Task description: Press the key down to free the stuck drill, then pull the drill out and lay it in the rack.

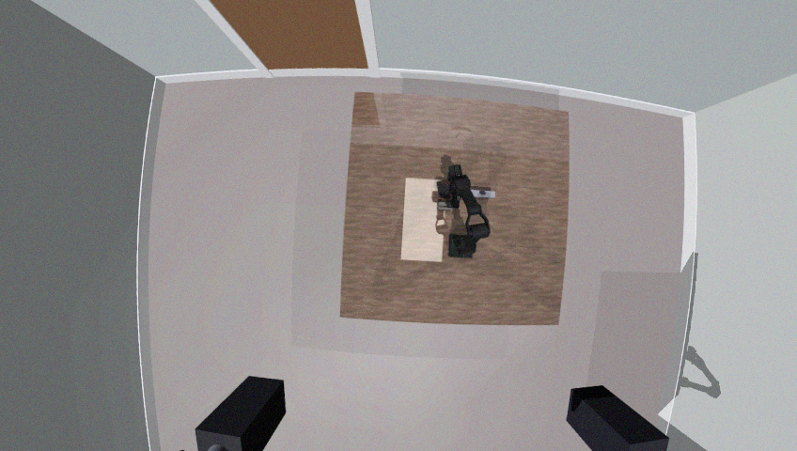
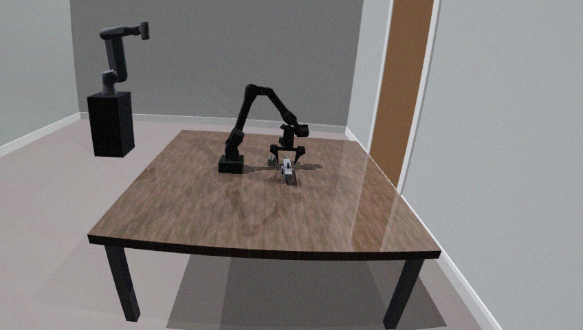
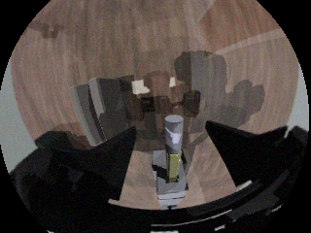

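My gripper tip is 1 cm past the drill, 4 cm to the left of it and 3 cm below it. The rest, counted from my gripper tip: grey slatted rack: 8 cm behind, 3 cm to the left.
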